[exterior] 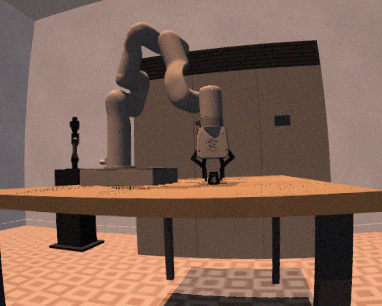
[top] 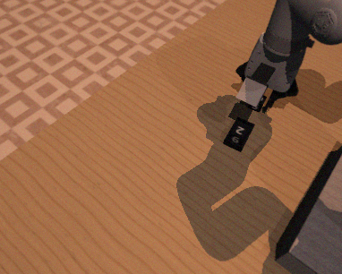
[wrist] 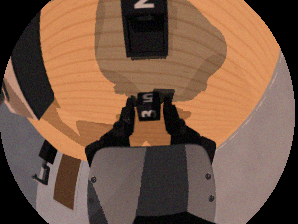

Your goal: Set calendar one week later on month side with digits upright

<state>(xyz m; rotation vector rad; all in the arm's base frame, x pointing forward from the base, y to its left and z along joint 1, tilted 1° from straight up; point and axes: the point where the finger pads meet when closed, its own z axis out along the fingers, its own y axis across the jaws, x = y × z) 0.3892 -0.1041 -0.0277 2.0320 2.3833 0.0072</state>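
My gripper is now 20 mm above the black cube. Round my hand: black digit cube: 20 mm behind, 120 mm to the left.
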